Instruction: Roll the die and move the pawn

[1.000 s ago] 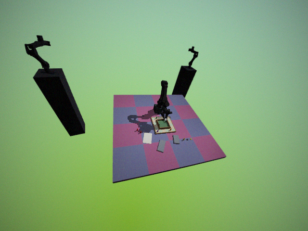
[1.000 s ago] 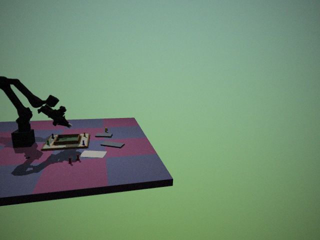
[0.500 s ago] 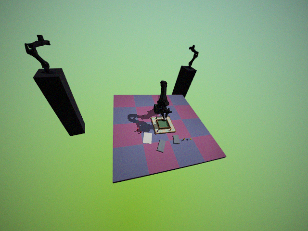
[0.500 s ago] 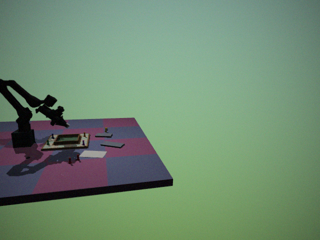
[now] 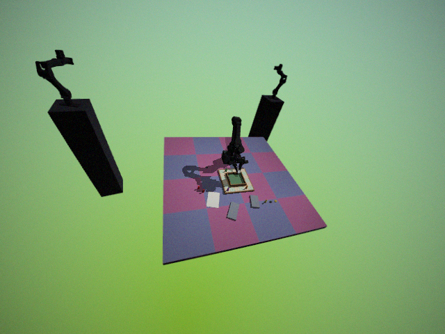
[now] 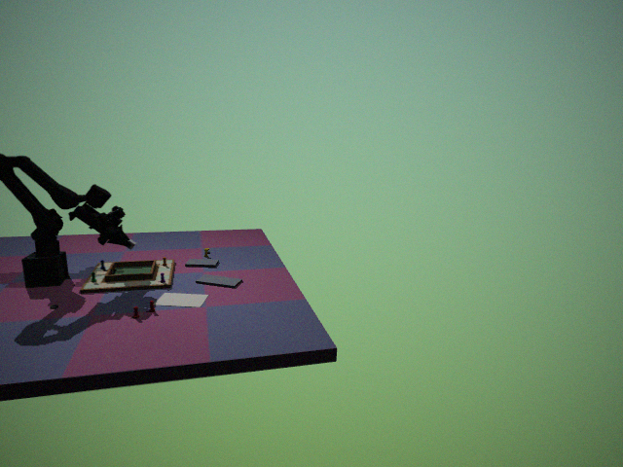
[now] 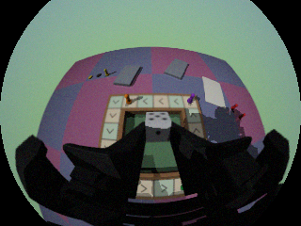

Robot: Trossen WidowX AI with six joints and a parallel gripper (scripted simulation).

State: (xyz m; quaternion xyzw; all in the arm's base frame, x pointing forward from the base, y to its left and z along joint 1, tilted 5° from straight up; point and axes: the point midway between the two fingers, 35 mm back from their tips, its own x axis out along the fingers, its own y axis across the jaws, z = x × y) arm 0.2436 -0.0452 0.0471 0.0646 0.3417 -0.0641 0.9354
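Now: gripper tip right at the die. The rest, counted from my gripper tip: blue pawn (10 cm behind, 9 cm to the left, 9 cm below); green tray (11 cm below); orange pawn (12 cm ahead, 9 cm below, 5 cm to the left).
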